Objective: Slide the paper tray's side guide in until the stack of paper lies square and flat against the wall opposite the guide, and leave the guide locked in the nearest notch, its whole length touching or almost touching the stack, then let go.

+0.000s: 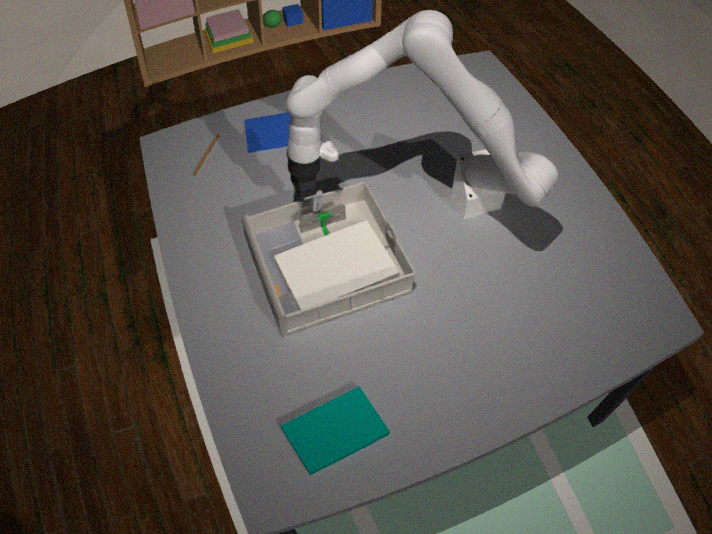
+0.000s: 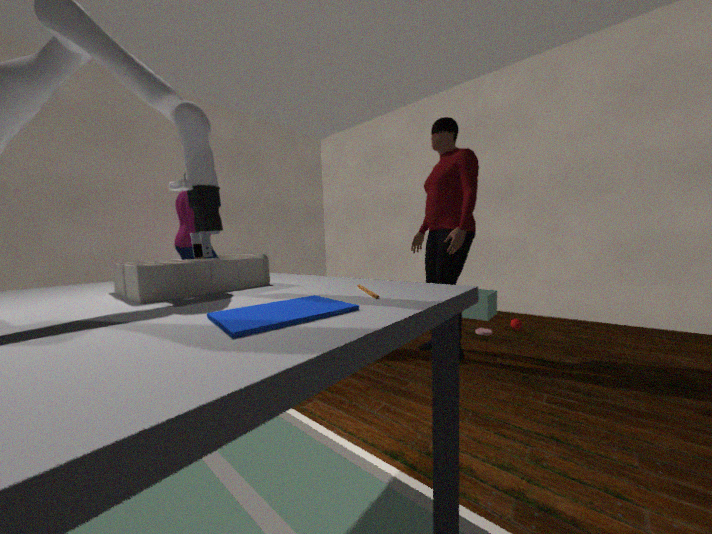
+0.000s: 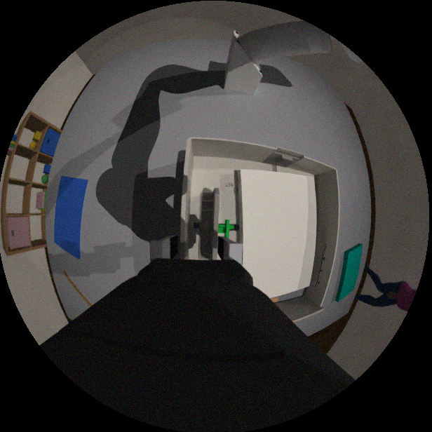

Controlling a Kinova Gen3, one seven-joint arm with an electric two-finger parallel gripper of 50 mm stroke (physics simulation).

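Places are measured from the arm's base along level axes (x back, y up, z left), in centimetres.
Where they show: gripper, fingertip midpoint: (image 1: 312, 201) (image 2: 203, 256); arm's base, origin of the base link: (image 1: 480, 171).
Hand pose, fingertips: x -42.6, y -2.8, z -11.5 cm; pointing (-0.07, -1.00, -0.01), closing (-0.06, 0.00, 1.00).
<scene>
Each offset is from my fingertips to the top centre of the thing.
The paper tray @[dx -2.5, dy +0.0, dz +12.8 cm] (image 1: 264, 267) (image 2: 201, 280) (image 3: 327, 220) stands on the table. The cream paper stack @[dx -1.4, dy -5.4, dz +16.1 cm] (image 1: 336, 264) (image 3: 277, 230) lies in it near the wall opposite the guide, looking slightly turned; whether it touches that wall is unclear. The grey side guide @[dx +1.4, dy -1.5, dz +3.4 cm] (image 1: 310, 221) (image 3: 209, 215) stands upright near the other wall, with a gap between it and the stack. A green latch @[dx +1.3, dy -1.5, dz +4.4 cm] (image 1: 325, 217) (image 3: 227, 228) sits in that gap. My gripper (image 1: 309, 202) (image 2: 202, 251) (image 3: 197, 244) is open and empty above the guide's end of the tray, its fingers at either side of the guide's line. The notches are not readable.
A blue slab @[dx +5.4, dy -8.8, dz -38.3 cm] (image 1: 267, 133) (image 2: 284, 316) (image 3: 71, 215) and a thin brown stick @[dx -18.2, dy -8.9, dz -39.6 cm] (image 1: 206, 155) (image 2: 368, 291) lie beyond the tray's guide side. A teal slab @[dx -19.6, dy -7.8, dz +53.3 cm] (image 1: 336, 428) (image 3: 350, 272) lies beyond the opposite wall. The arm's base (image 1: 480, 198) (image 3: 242, 75) stands beside the tray.
</scene>
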